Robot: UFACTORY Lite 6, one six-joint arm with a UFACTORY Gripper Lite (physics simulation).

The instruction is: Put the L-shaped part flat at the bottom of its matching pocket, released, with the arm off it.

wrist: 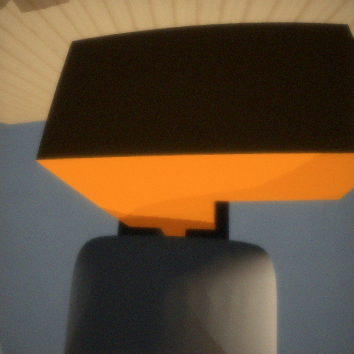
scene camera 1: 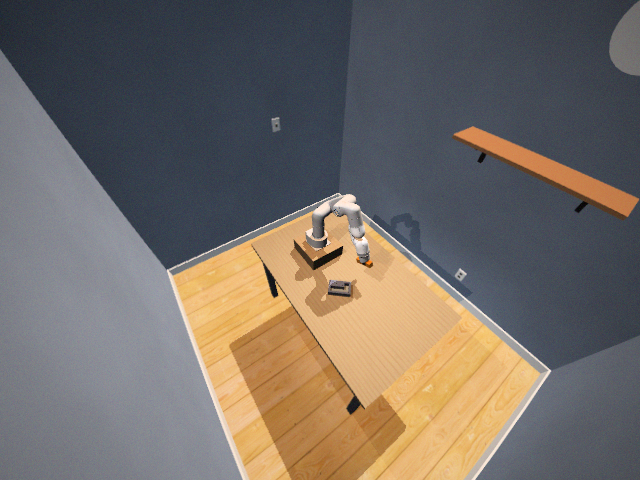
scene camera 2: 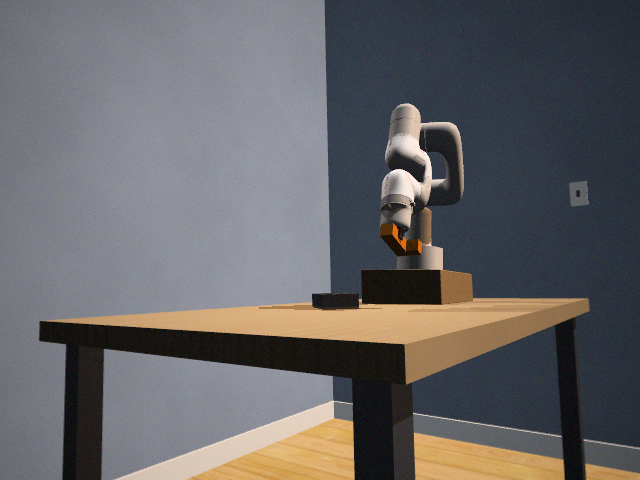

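Where they show: end effector, tool point: (wrist: 175, 208) (scene camera 1: 365, 262) (scene camera 2: 393, 236); arm's base, origin of the base link: (scene camera 1: 318, 242) (scene camera 2: 417, 271).
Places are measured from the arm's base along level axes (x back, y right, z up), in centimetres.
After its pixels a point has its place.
Note:
The orange L-shaped part (scene camera 1: 364, 262) (scene camera 2: 395, 240) @(x -37.9, y -10.3, z 6.4 cm) (wrist: 200, 177) @(x -30.1, y -10.0, z 6.4 cm) is held tilted, high above the table, in scene camera 2. My gripper (scene camera 2: 401, 236) (wrist: 174, 232) @(x -35.8, y -9.0, z 7.7 cm) is shut on it; the fingers show as small dark pieces behind the part in the wrist view. The dark tray with the pockets (scene camera 1: 339, 293) @(x -37.0, y 12.2, z -6.1 cm) (scene camera 2: 334, 301) @(x -39.8, y 5.4, z -7.4 cm) lies on the table, apart from the part and lower than it. In scene camera 1 light recesses show in its top; their exact shapes are too small to tell. In scene camera 2 its pockets are hidden by its side walls.
The arm stands on a wooden block (scene camera 1: 314, 257) @(x -9.5, y 10.6, z 0.8 cm) (scene camera 2: 401, 286) @(x -12.4, y 0.0, z -4.3 cm) at one end of the table (scene camera 1: 392, 330) @(x -72.6, y 2.7, z -9.3 cm) (scene camera 2: 222, 330) @(x -90.6, y -8.1, z -9.3 cm). The tray lies in front of this block. An orange-brown shelf (scene camera 1: 542, 167) is fixed on the wall, high above the floor.

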